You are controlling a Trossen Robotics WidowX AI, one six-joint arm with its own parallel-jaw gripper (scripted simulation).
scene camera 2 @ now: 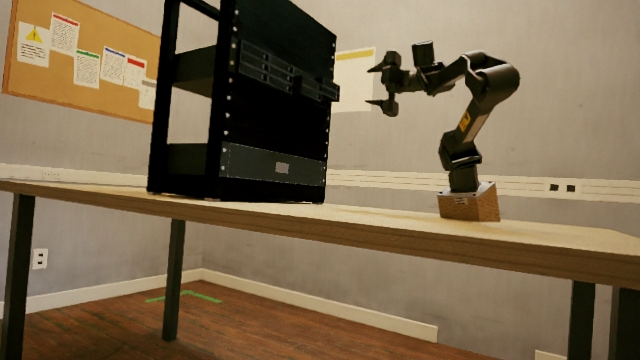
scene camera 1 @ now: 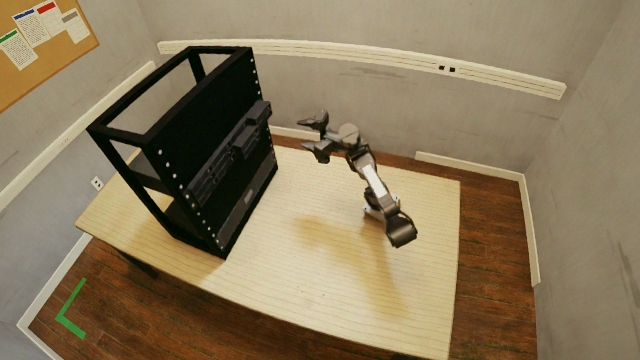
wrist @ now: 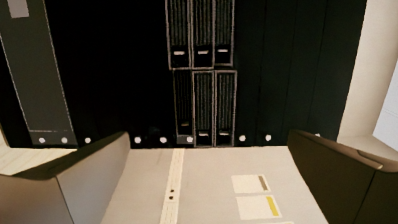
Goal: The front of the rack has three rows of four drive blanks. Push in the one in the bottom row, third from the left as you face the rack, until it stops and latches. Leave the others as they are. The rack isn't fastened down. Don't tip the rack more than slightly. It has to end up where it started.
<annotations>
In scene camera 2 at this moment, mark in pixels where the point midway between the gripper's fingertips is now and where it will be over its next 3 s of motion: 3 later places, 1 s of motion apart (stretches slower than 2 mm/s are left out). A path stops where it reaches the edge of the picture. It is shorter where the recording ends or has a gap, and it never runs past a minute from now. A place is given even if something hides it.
My gripper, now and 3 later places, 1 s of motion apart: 366, 86; 352, 89; 326, 93; 314, 94
</annotations>
